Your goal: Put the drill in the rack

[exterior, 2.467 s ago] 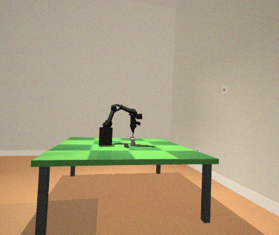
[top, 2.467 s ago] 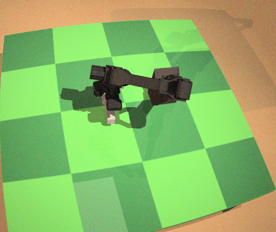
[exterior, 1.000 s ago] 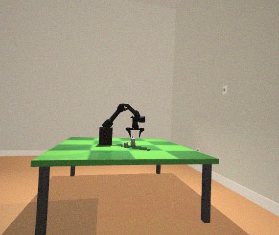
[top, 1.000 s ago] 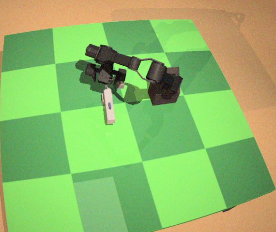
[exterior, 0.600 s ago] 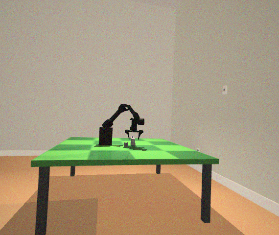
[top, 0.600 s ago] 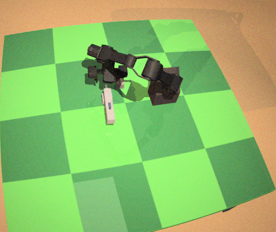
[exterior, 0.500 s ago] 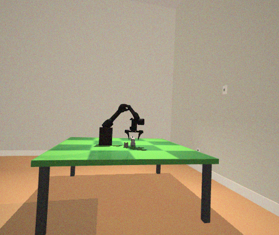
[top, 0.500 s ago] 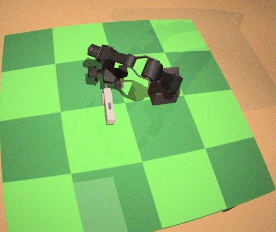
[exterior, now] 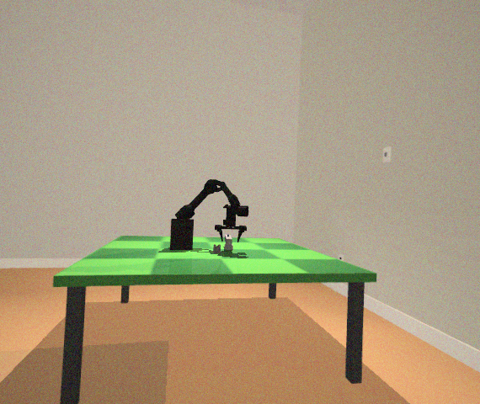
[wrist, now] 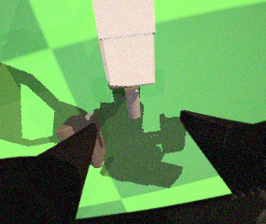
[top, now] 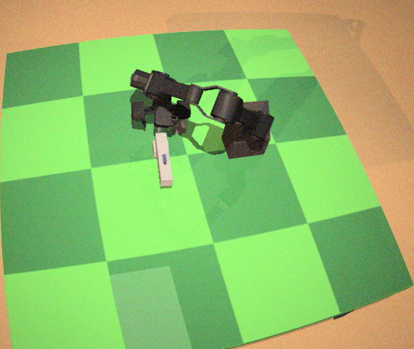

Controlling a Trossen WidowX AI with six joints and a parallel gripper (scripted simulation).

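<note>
The drill is 7 cm to the left of my gripper tip. Round my gripper tip: blue key (15 cm to the left); then rack (8 cm behind, 4 cm to the right, 3 cm below); then steel block (13 cm to the left, 1 cm below).
</note>
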